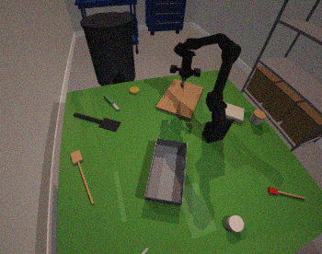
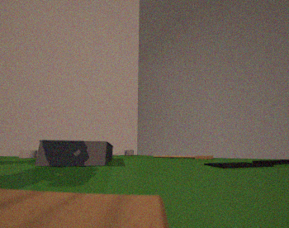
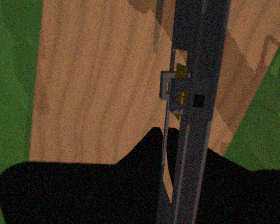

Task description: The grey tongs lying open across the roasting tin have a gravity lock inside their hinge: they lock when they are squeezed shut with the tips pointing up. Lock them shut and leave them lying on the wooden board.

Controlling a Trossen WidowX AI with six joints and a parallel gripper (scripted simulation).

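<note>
My gripper tip is now 1 cm to the right of the wooden board and 12 cm above it. From my gripper tip the other things lie so: pale block (28 cm behind, 22 cm to the left, 12 cm below); grey roasting tin (26 cm ahead, 51 cm to the left, 10 cm below); green-handled item (48 cm ahead, 4 cm to the right, 12 cm below).
</note>
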